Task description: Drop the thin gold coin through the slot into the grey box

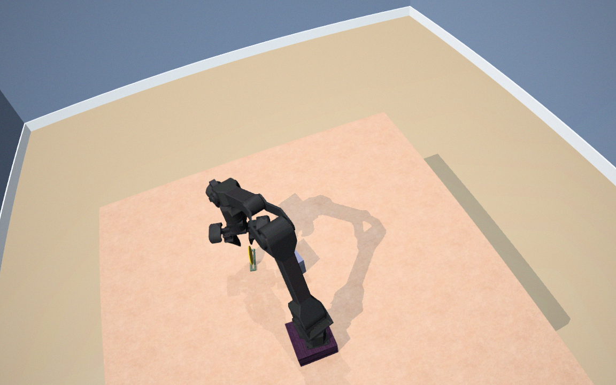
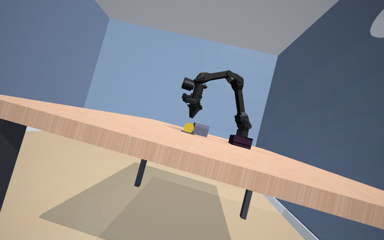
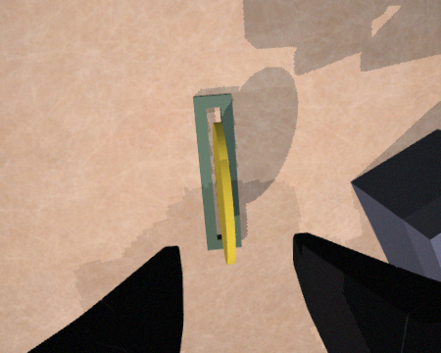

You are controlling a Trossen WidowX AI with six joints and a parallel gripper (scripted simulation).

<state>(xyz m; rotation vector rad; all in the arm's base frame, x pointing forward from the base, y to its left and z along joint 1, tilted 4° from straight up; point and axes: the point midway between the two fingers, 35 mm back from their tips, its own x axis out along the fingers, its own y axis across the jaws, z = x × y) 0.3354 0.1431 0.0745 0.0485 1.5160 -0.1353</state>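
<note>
The coin is 60 mm below my gripper tip.
</note>
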